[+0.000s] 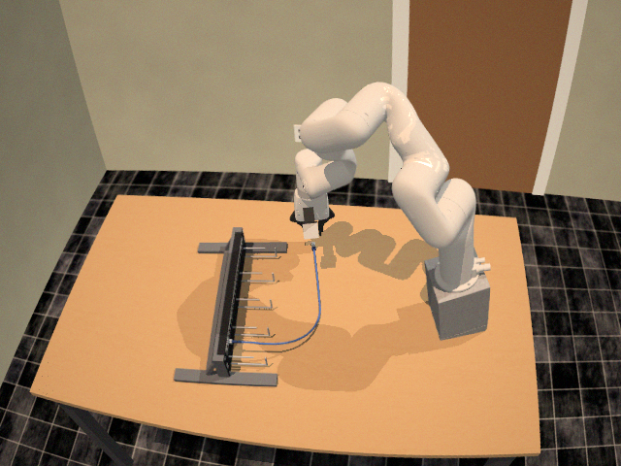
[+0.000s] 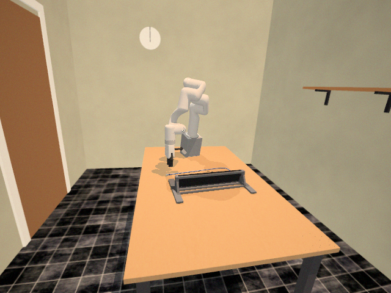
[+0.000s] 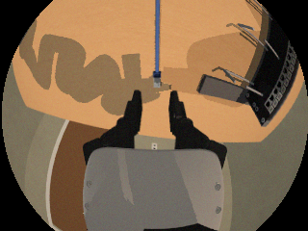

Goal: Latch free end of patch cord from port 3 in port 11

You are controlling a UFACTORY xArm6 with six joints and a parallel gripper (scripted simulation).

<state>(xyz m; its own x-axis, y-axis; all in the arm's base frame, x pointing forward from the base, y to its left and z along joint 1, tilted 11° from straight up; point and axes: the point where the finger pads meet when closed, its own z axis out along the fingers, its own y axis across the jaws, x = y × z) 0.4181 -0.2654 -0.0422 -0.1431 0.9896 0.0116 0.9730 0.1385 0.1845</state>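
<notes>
Right now the plug is 90 mm below my hand and 20 mm to the right of it.
</notes>
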